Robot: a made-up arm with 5 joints.
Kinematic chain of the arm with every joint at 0, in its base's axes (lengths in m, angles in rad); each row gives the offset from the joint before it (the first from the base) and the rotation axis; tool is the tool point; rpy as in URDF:
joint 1: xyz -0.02 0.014 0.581 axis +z
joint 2: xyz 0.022 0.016 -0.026 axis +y
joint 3: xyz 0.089 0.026 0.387 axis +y
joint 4: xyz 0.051 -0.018 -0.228 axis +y
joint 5: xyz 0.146 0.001 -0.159 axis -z
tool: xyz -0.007 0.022 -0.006 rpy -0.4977 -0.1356 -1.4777
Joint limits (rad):
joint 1: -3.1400..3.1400
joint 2: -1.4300..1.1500
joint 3: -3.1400..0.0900
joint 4: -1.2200..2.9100
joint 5: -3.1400..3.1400
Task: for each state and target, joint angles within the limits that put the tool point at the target. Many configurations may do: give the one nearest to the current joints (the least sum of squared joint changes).
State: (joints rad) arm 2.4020 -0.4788 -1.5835 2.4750 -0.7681
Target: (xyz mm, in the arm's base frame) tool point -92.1 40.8 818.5
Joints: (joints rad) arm 2.3077 -0.5798 -1.1952 2.5655 -0.7963
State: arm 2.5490 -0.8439 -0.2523 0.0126 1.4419
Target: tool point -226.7 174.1 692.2
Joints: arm 2.3503 -0.6486 0.0124 0.1681 1.4557
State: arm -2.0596 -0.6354 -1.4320 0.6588 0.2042
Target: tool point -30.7 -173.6 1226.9
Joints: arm -1.8860 -0.6606 -1.5105 0.6181 0.2124
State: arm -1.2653 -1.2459 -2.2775 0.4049 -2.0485
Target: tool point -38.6 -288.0 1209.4
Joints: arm -1.6606 -0.4091 -1.6941 0.6793 -2.0547
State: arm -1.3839 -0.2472 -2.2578 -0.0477 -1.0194
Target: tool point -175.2 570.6 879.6
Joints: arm -1.2458 -0.8432 -3.1119 -0.7285 -1.0149
